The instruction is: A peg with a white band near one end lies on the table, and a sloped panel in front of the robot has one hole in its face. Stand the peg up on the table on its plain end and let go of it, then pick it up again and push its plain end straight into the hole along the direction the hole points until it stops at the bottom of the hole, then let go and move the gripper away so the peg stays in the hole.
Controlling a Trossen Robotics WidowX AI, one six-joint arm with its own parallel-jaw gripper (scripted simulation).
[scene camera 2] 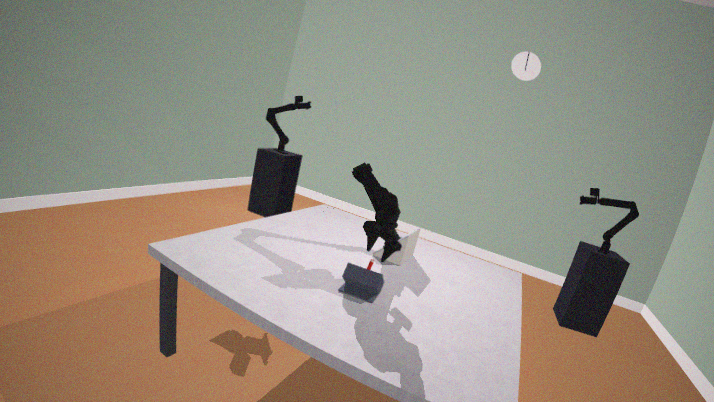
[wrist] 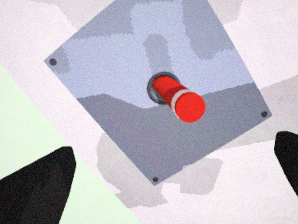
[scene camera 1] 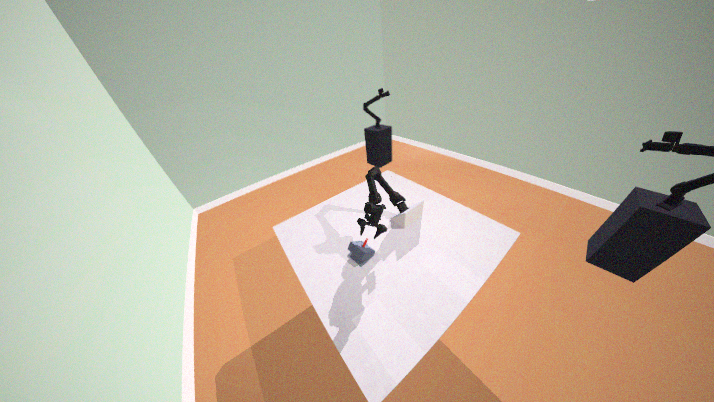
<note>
The gripper (scene camera 2: 375,256) is open, with nothing in its grasp. Further things: a red peg (wrist: 189,106) and a sloped panel (scene camera 2: 364,278).
The gripper is seen too in the wrist view (wrist: 174,149). The sloped panel also shows in the wrist view (wrist: 105,65).
</note>
